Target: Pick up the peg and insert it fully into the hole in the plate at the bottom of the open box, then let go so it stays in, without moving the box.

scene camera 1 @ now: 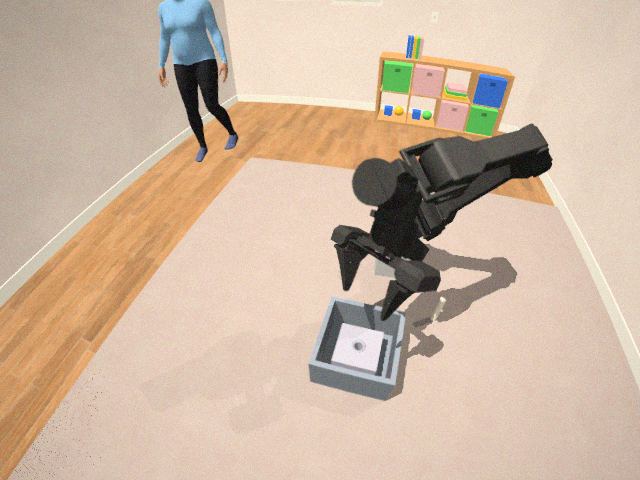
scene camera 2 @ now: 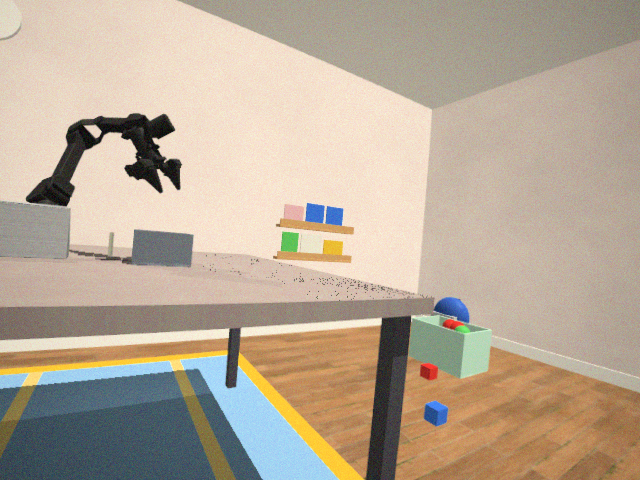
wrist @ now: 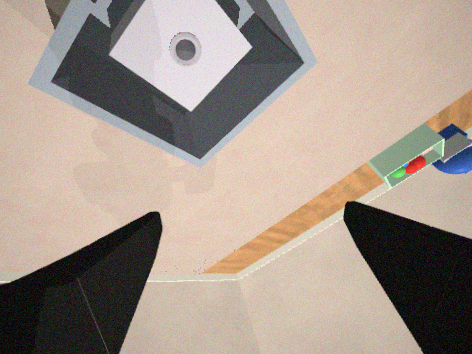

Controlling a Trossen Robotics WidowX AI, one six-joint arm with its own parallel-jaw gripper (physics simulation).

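Places are measured from the arm's base along level axes (x ahead, y left, z up), in centimetres.
Pixels of known places: gripper, fingertip midpoint: point(scene camera 1: 363, 304) point(scene camera 2: 170, 191) point(wrist: 253, 215); arm's base, origin of the base link: point(scene camera 2: 42, 221).
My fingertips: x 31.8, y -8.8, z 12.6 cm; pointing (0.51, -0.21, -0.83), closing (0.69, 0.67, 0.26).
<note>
For each thing: its middle in the pictures, then the offset to it from my fingertips.
- thin cream peg, body centre: point(scene camera 1: 437, 309) point(scene camera 2: 110, 244) dx -13.5, dy +18.7, dz -18.5 cm
- open blue-grey box, body centre: point(wrist: 184, 46) point(scene camera 1: 358, 348) point(scene camera 2: 161, 247) dx -1.1, dy +0.8, dz -17.6 cm
- white plate, body centre: point(wrist: 181, 40) point(scene camera 1: 357, 351) dx -1.1, dy +0.8, dz -19.1 cm
A thin cream peg point(scene camera 1: 438, 308) point(scene camera 2: 111, 243) stands upright on the table, beside the box and between it and the arm's base in scene camera 2. The peg does not show in the wrist view. The open blue-grey box point(scene camera 1: 353, 389) point(scene camera 2: 162, 248) point(wrist: 121, 144) stands on the table. A white plate point(scene camera 1: 345, 357) point(wrist: 210, 75) lies at its bottom, with a round empty hole point(scene camera 1: 358, 345) point(wrist: 185, 49) in its middle. My gripper point(scene camera 1: 363, 304) point(scene camera 2: 171, 190) point(wrist: 253, 215) is open and empty, its fingers wide apart, high above the table and the box, pointing down at a tilt.
The arm's grey base block point(scene camera 2: 36, 230) stands at the left in scene camera 2. The table point(scene camera 1: 206, 310) point(scene camera 2: 206, 312) carries the box and peg. Off the table are a cube shelf point(scene camera 1: 445, 63), a person point(scene camera 1: 188, 41) and a green bin point(scene camera 2: 439, 341) point(wrist: 405, 147) with balls.
</note>
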